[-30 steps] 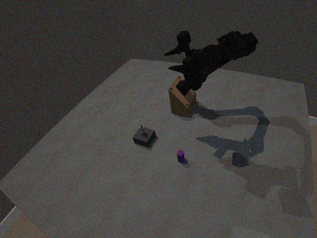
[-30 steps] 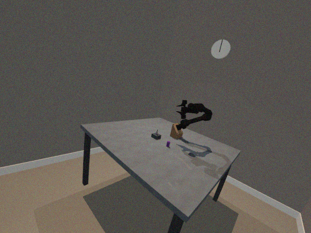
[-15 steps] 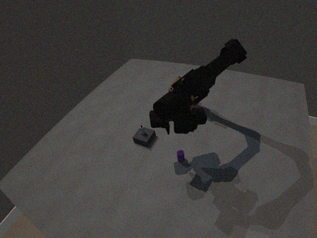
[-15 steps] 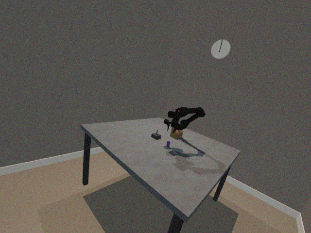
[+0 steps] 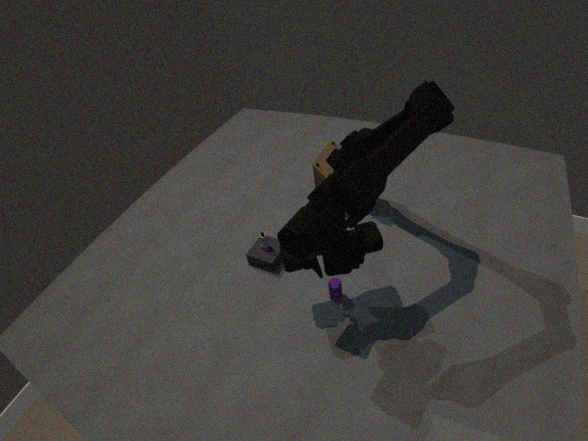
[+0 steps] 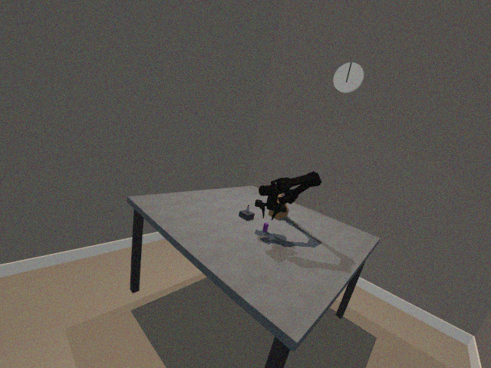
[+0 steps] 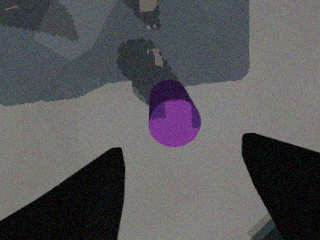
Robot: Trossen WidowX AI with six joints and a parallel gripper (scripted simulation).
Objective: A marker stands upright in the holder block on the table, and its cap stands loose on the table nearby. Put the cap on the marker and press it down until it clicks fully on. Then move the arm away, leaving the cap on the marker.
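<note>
My gripper tip is 6 cm above the purple cap. Round my gripper tip: marker: 5 cm behind, 20 cm to the right.
</note>
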